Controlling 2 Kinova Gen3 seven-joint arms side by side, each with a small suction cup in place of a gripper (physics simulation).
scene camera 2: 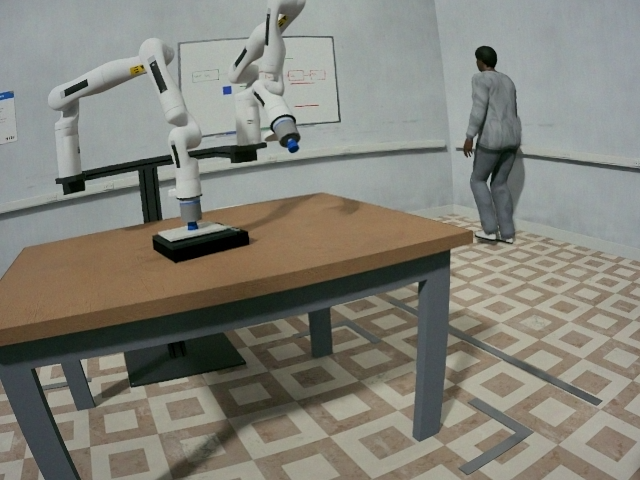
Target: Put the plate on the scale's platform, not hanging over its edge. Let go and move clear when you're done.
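Seen in the pictures: left end effector, tool point: [294, 149]; right end effector, tool point: [193, 232]; left arm's base, origin of the base link: [249, 144]; right arm's base, origin of the base link: [70, 175].
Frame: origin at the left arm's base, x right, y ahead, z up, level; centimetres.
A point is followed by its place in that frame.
Observation:
The plate [178, 234] {x 34.5, y 39.7, z -20.6 cm}, a flat pale rectangular slab, lies level on or just above the platform of the black scale [211, 245] {x 26.2, y 45.6, z -23.9 cm} on the table. It covers much of the scale's top, towards the picture's left; a dark strip shows along the front and right. Any small gap under it cannot be made out. My right gripper [192, 226], a blue suction cup, points straight down with its cup against the plate's top, shut on the plate. My left gripper [293, 146] hangs in the air above and behind the table, with nothing on its cup.
The brown table [310, 248] {x 2.4, y 57.6, z -26.3 cm} has its right corner near the picture's middle right. Behind it stands the black arm stand [149, 193] {x 37.4, y -46.0, z -17.2 cm} with its crossbar. A person [495, 139] stands by the wall at the right, away from the table. A whiteboard hangs on the back wall.

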